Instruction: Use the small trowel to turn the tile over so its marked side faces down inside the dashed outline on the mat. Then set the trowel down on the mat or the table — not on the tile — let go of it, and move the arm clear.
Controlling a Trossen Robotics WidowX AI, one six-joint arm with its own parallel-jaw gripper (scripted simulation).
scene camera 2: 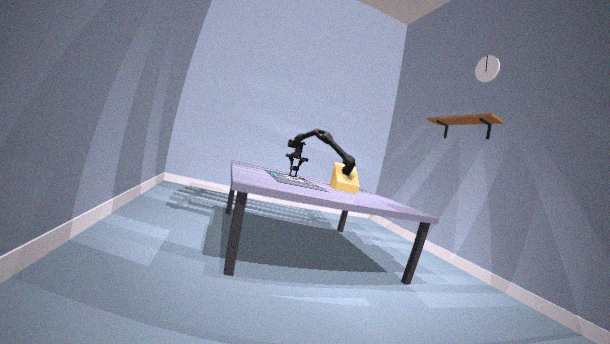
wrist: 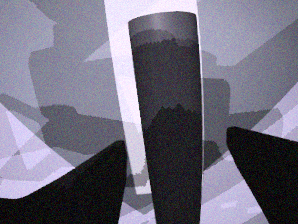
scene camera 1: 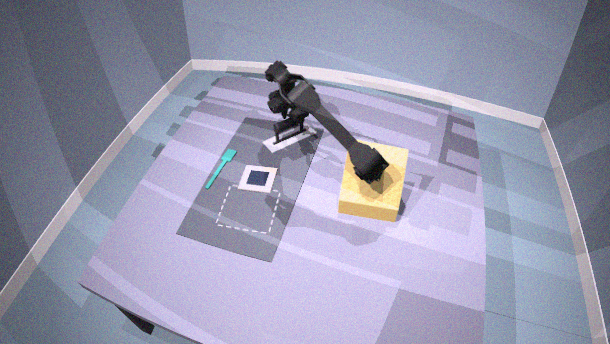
The gripper is open and holds nothing. Also in view: a tile and a grey mat.
